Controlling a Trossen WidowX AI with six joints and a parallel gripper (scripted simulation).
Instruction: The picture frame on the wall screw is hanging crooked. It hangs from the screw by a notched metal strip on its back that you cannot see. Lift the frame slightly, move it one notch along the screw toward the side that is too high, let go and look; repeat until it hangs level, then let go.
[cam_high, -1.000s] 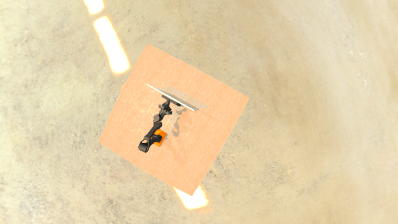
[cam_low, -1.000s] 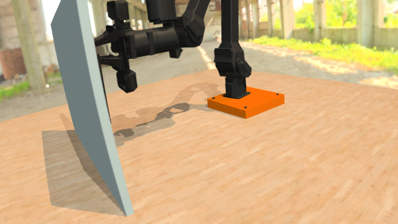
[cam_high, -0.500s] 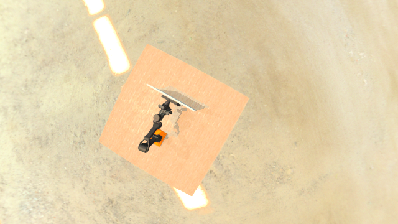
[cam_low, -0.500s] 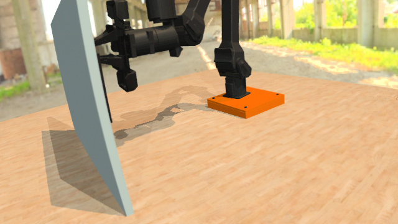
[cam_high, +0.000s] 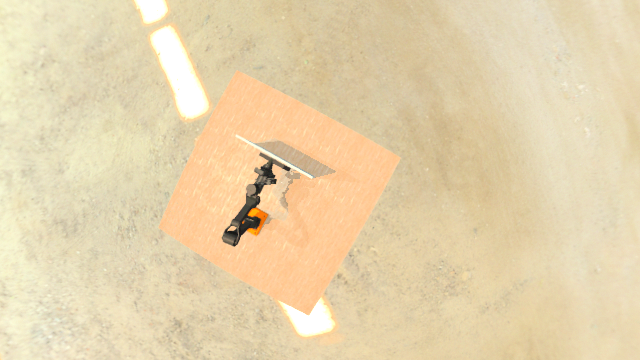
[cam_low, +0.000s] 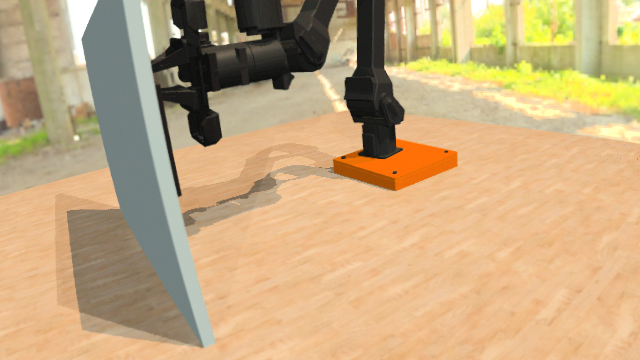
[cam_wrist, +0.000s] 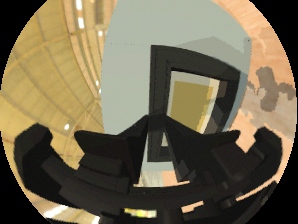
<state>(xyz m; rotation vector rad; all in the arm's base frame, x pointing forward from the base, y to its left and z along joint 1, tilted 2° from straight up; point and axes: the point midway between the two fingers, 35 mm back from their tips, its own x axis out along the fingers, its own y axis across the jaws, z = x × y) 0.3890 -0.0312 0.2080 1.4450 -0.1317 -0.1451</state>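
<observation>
The picture frame lies 10 mm to the right of my gripper tip and 50 mm below it. From my gripper tip the other things lie so: grey wall panel 10 mm ahead, 20 mm to the right, 70 mm below.
</observation>
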